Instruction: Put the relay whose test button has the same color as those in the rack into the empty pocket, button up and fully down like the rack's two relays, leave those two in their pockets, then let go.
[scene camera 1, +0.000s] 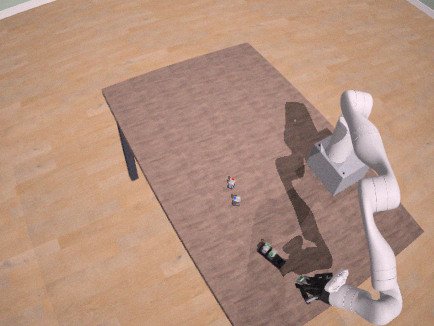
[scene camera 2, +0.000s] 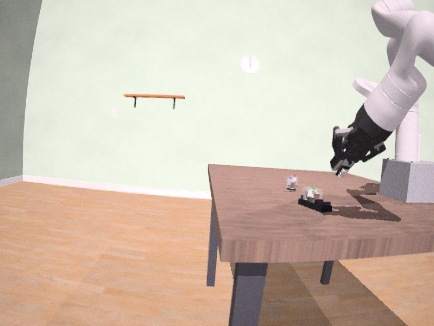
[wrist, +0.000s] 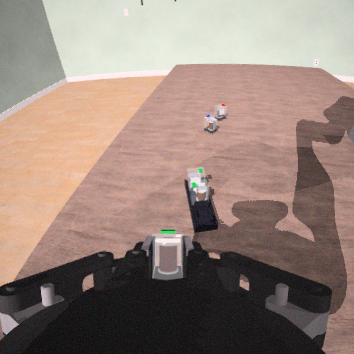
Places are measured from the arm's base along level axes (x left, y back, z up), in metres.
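Pixels of known places: gripper, fingertip midpoint: (scene camera 1: 298, 280) (scene camera 2: 337, 168) (wrist: 167, 247); arm's base at its link origin: (scene camera 1: 336, 153) (scene camera 2: 405, 160).
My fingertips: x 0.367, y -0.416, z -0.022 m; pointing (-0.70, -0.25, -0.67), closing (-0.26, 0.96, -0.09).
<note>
For each thing: its top centre in the pictures, then the offset to it from my fingertips. "spot": a spot on its surface instead. Level surfaces: height alone.
- relay with the green button, top centre: (wrist: 163, 239) (scene camera 2: 341, 153) (scene camera 1: 303, 280) dy +0.004, dx +0.011, dz +0.032 m
- black rack at its top centre: (wrist: 199, 195) (scene camera 2: 315, 198) (scene camera 1: 272, 254) dy +0.001, dx -0.146, dz -0.088 m
- far end at a spot on its surface: (wrist: 196, 176) (scene camera 1: 268, 248) spot: dy -0.007, dx -0.166, dz -0.067 m
- relay with a blue button, top centre: (wrist: 210, 115) (scene camera 2: 292, 177) (scene camera 1: 237, 198) dy -0.013, dx -0.399, dz -0.067 m
- red button at its top centre: (wrist: 220, 104) (scene camera 1: 232, 180) dy +0.006, dx -0.477, dz -0.067 m
- wooden table at its surface level: dz -0.111 m
My gripper (scene camera 1: 303, 284) (scene camera 2: 340, 169) (wrist: 167, 247) is shut on the relay with the green button (scene camera 1: 301, 279) (scene camera 2: 342, 173) (wrist: 168, 252) and holds it above the table, with the hand tilted. The black rack (scene camera 1: 279, 262) (scene camera 2: 325, 207) (wrist: 205, 221) lies on the table, beyond the fingers in the wrist view. Two clear relays with green buttons, one at the far end (scene camera 1: 265, 247) (wrist: 196, 176) and one in the middle (scene camera 1: 273, 255) (wrist: 201, 193), sit in it. Its empty pocket is at the end nearer the gripper in the wrist view. The held relay's underside is hard to see.
A relay with a blue button (scene camera 1: 236, 201) (wrist: 211, 124) and one with a red button (scene camera 1: 231, 183) (wrist: 220, 111) stand on the wooden table (scene camera 1: 200, 110) (scene camera 2: 260, 215) (wrist: 145, 165) beyond the rack in the wrist view. The grey arm base (scene camera 1: 337, 175) (scene camera 2: 410, 182) stands at the table's side.
</note>
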